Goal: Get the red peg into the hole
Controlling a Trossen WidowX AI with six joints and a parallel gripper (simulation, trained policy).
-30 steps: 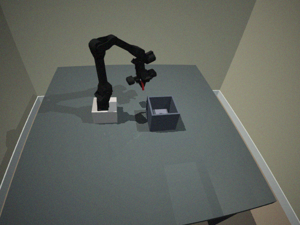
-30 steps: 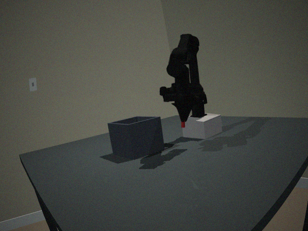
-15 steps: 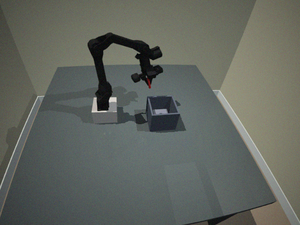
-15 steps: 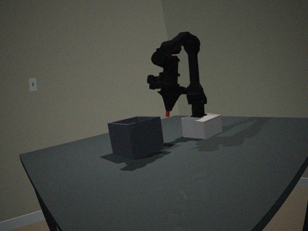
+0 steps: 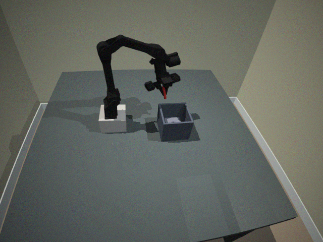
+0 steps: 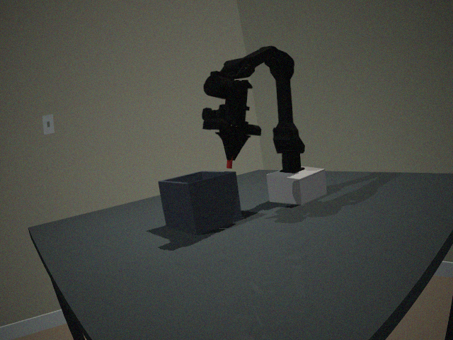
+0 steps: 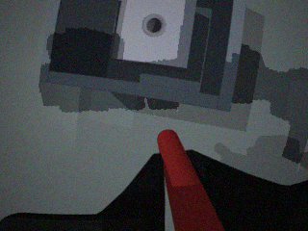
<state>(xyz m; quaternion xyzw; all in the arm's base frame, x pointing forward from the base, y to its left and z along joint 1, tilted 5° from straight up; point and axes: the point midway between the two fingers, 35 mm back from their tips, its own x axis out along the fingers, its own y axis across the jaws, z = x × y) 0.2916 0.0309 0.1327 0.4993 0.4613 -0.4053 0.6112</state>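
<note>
My gripper tip is 40 mm short of the plate, 110 mm to the left of it and 130 mm above it. Round my gripper tip: red peg: 20 mm above.
</note>
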